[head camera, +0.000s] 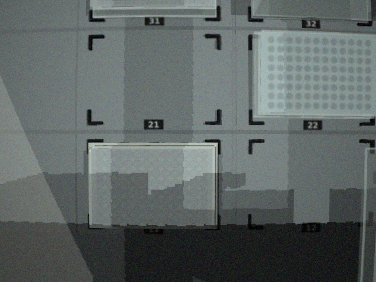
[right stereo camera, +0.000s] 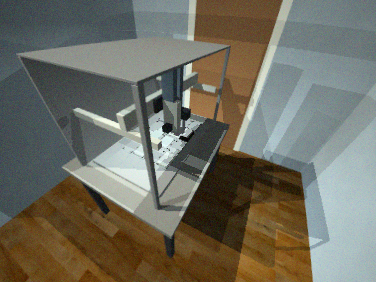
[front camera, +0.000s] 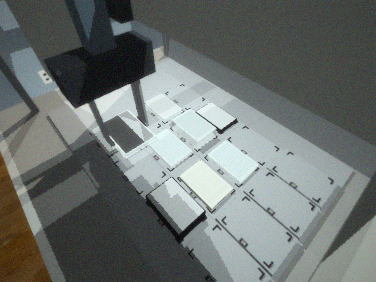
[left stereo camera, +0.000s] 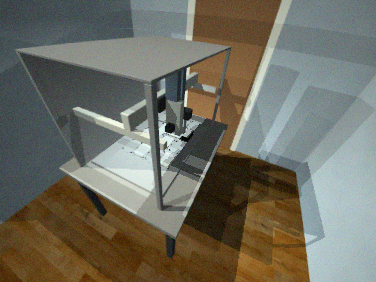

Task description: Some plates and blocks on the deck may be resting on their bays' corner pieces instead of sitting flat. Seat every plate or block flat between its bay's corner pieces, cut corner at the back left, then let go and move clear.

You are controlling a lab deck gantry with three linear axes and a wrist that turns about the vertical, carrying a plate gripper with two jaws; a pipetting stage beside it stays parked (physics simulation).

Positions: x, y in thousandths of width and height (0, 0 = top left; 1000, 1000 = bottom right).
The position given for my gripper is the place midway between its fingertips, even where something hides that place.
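I can see my gripper (front camera: 339, 466), and there is also a bay 21 (head camera: 477, 271) in the scene.
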